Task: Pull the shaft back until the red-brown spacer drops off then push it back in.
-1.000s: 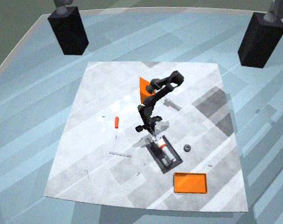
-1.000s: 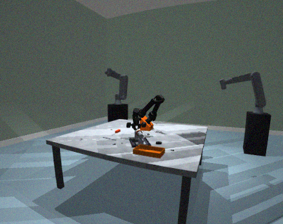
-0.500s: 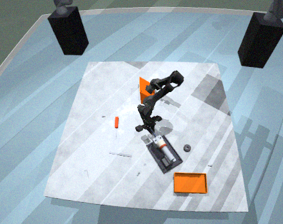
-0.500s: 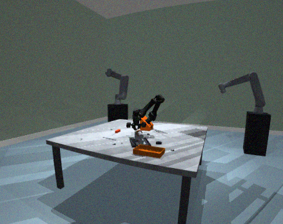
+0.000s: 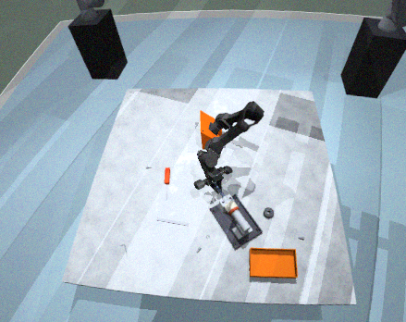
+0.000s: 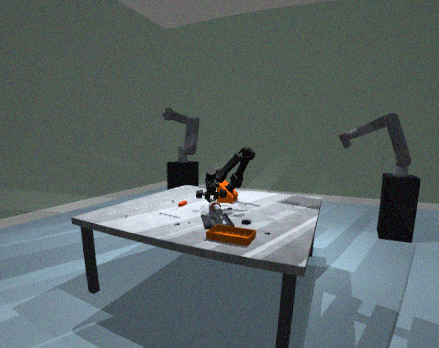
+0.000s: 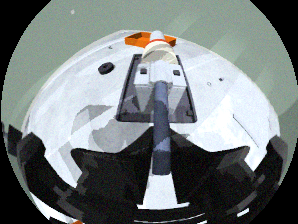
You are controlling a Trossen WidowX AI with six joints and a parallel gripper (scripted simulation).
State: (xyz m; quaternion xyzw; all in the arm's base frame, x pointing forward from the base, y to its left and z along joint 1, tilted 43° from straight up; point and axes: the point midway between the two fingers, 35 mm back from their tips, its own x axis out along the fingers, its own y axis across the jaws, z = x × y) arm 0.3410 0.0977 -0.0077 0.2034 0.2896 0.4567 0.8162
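The shaft lies 40 mm ahead of my gripper tip, 30 mm to the left of it and 20 mm above it. The rest, counted from my gripper tip: orange tray 290 mm ahead, 270 mm to the left, 50 mm below; then red-brown spacer 100 mm ahead, 80 mm to the left, 20 mm above; then black ring 240 mm to the left, 50 mm below, 50 mm ahead.
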